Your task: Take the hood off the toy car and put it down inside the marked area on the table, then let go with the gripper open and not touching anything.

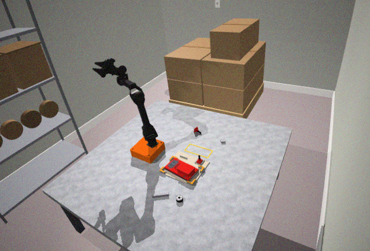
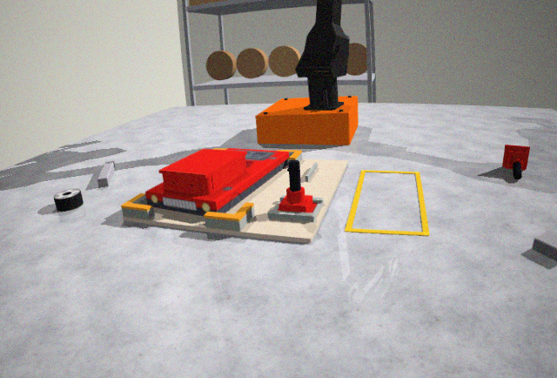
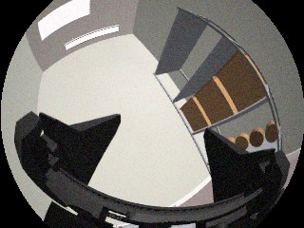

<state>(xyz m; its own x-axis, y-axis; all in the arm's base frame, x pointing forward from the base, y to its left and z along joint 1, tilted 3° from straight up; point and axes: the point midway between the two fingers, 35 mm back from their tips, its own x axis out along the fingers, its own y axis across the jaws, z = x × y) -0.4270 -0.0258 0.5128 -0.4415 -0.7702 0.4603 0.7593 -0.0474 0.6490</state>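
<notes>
The hood is 76 cm ahead of my gripper tip, 3 cm to the left of it and 57 cm below it. From my gripper tip the other things lie so: black wheel: 86 cm ahead, 14 cm to the right, 60 cm below.
</notes>
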